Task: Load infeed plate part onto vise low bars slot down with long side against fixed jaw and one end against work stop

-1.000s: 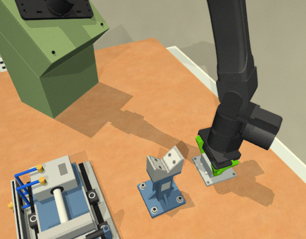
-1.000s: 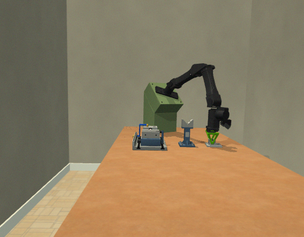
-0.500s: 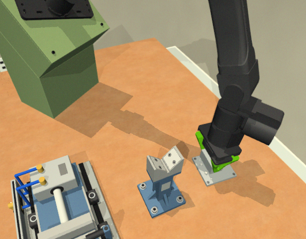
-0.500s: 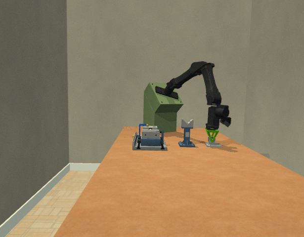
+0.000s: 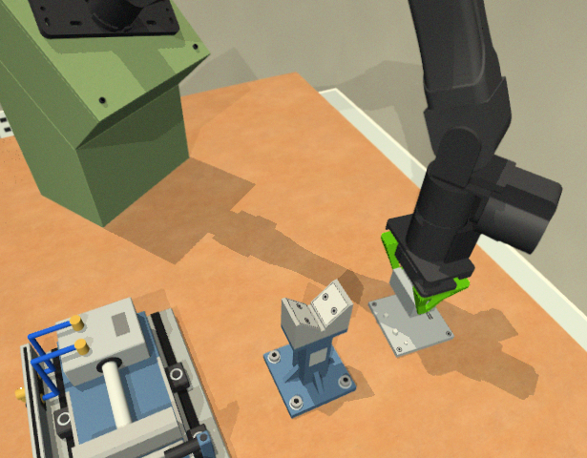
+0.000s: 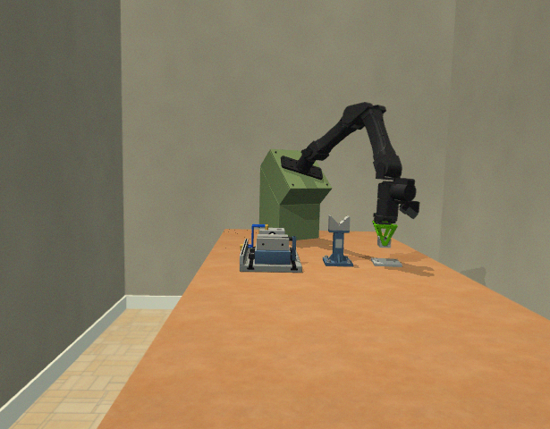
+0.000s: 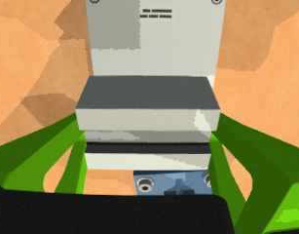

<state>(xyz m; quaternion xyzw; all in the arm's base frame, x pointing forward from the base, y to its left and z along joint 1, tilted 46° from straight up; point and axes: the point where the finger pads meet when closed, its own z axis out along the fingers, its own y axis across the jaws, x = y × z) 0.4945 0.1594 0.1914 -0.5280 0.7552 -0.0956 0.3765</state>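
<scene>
Right now my hand is 7 cm above the infeed plate, 1 cm to the right of it and 1 cm short of it. Round my hand: grey part 1 cm above; work stop 34 cm to the right, 5 cm ahead, 2 cm above; white cylinder rod 38 cm to the right, 5 cm behind.
</scene>
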